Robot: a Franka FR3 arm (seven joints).
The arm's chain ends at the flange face. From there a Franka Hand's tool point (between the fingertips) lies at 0.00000 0.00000 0.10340 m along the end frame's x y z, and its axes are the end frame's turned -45 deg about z.
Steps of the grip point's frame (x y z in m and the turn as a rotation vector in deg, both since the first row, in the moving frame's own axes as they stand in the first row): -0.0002, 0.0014, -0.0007, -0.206, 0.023, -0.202; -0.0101, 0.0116, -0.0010, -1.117, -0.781, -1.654; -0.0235, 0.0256, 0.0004, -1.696, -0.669, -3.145; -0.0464, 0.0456, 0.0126, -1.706, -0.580, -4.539; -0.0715, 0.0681, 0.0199, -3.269, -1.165, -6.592
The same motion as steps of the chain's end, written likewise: 0.0006, 0.0009, -0.0007, -0.129, 0.162, -0.202; 0.0006, 0.0129, -0.0010, -1.342, 0.238, -1.654; 0.0001, 0.0317, 0.0005, -1.672, 0.726, -3.145; -0.0021, 0.0622, 0.0127, -1.616, 0.796, -4.539; -0.0054, 0.0932, 0.0201, -3.135, 1.488, -6.592
